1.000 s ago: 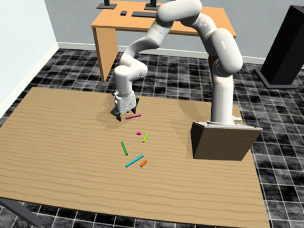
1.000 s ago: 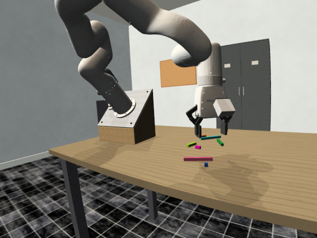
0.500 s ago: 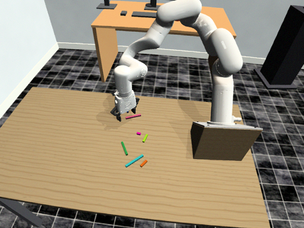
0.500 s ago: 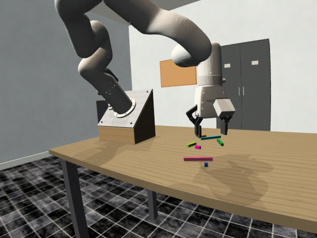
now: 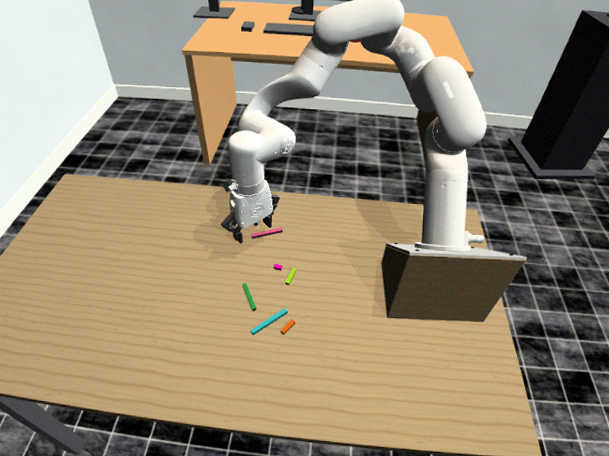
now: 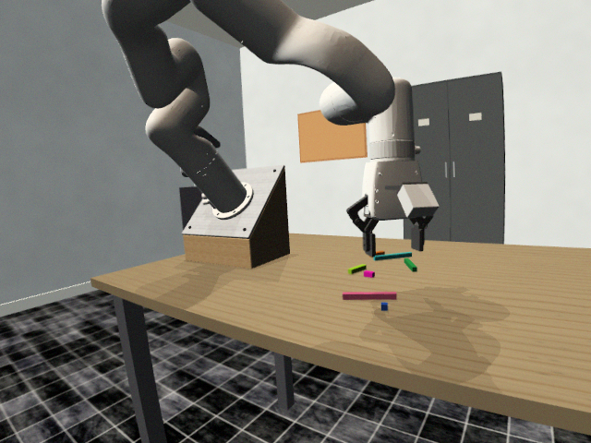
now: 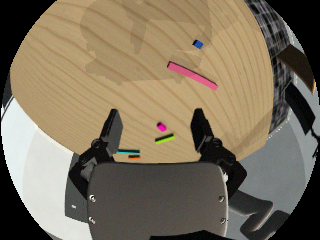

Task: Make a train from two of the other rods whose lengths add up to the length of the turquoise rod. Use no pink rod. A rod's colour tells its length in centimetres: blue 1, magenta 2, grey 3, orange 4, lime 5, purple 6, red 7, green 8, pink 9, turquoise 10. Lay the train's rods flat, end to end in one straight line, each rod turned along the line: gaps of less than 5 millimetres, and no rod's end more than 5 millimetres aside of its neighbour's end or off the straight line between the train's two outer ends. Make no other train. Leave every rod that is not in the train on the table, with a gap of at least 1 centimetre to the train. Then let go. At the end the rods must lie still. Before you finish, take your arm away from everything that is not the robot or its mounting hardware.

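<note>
Right now the magenta rod is 6 cm behind my hand, 7 cm to the left of it and 7 cm below it. From my hand the other things lie so: blue rod: 10 cm to the right, 7 cm below; then lime rod: 10 cm behind, 10 cm to the left, 7 cm below; then pink rod: 3 cm behind, 5 cm to the right, 7 cm below.
</note>
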